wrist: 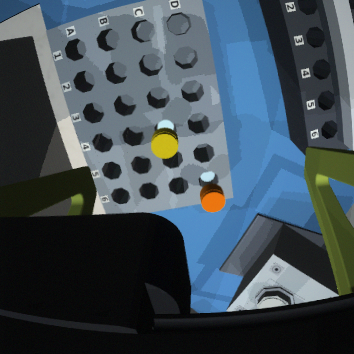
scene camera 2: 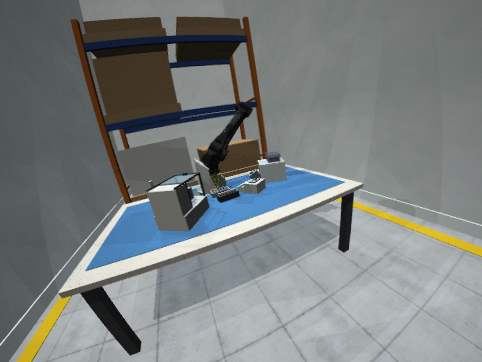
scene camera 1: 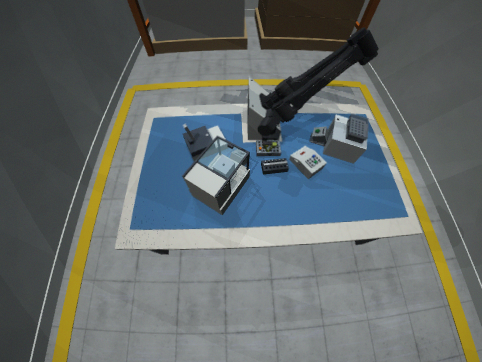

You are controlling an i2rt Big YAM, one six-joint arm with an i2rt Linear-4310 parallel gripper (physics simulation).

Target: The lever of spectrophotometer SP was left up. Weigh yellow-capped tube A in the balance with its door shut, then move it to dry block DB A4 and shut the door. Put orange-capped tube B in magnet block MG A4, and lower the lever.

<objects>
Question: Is my gripper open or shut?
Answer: Open.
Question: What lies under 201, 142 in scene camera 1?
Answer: A dark lever device.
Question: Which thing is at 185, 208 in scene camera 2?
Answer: A glass-box balance.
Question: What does my gripper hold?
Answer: Nothing.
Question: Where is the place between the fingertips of my gripper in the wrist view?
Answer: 197, 169
</objects>
